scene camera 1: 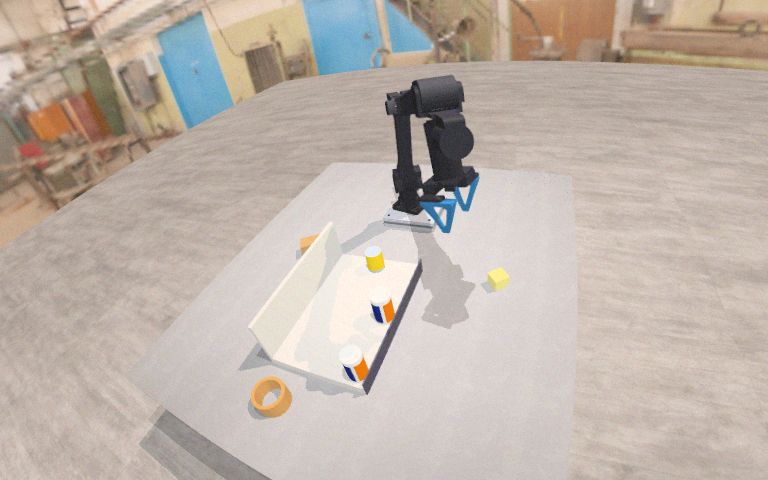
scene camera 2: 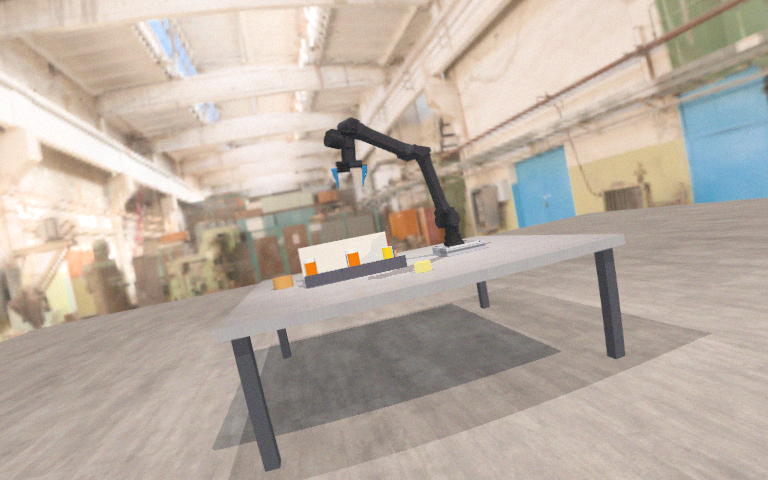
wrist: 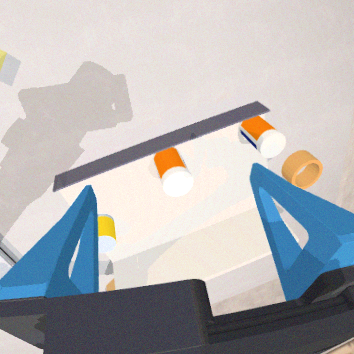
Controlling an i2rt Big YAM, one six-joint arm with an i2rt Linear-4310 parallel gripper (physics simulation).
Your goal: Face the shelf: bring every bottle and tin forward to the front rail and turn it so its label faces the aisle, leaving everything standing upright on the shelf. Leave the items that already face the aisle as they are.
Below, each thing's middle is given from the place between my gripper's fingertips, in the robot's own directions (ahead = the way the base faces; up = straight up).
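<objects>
My hand is 35 cm above the dark front rail (scene camera 2: 352, 272), 5 cm short of it and 17 cm to the left of it. Going by their middles, that rail is the nearest to my hand of the things named here. The shelf back wall (scene camera 2: 329, 256) is 30 cm below my hand, 12 cm ahead of it and 47 cm to the right of it, which makes the wall, going by their middles, the farthest from my hand of the things named here. As for the shelf (scene camera 1: 340, 314), I find it 30 cm below my hand, 8 cm ahead of it and 32 cm to the right of it.
</objects>
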